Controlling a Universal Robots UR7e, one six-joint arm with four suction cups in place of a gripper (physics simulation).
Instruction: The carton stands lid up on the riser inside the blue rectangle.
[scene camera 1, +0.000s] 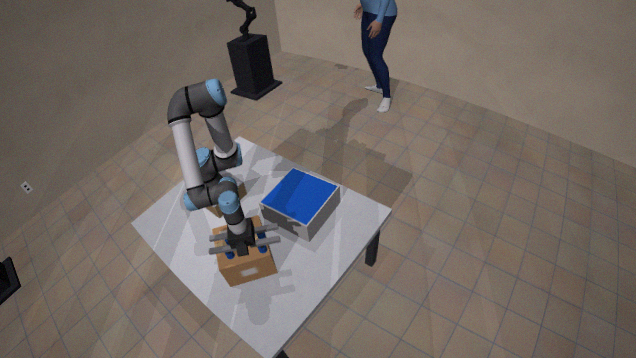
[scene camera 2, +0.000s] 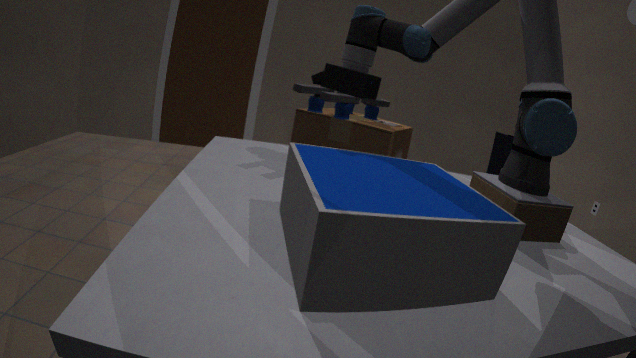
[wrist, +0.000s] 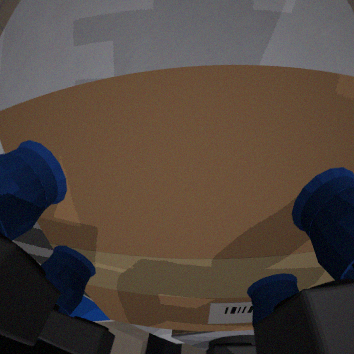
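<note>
The brown carton (scene camera 1: 246, 267) (scene camera 2: 351, 133) (wrist: 175, 158) is at the near left of the white table (scene camera 1: 177, 231) (scene camera 2: 177, 249), with a white barcode label on its top. My suction gripper (scene camera 1: 243, 243) (scene camera 2: 342, 104) (wrist: 175, 253) sits on top of it, its blue cups touching the lid. The carton hangs slightly tilted from the cups, low over the table. The grey riser (scene camera 1: 320, 218) (scene camera 2: 400, 262) stands to the carton's right. Its top is the blue rectangle (scene camera 1: 299, 194) (scene camera 2: 391, 182), which is bare.
My arm's brown base block (scene camera 2: 525, 213) stands on the table behind the riser. A person (scene camera 1: 377, 44) stands on the tiled floor beyond the table. A black pedestal (scene camera 1: 252, 64) with a small arm stands in the far corner.
</note>
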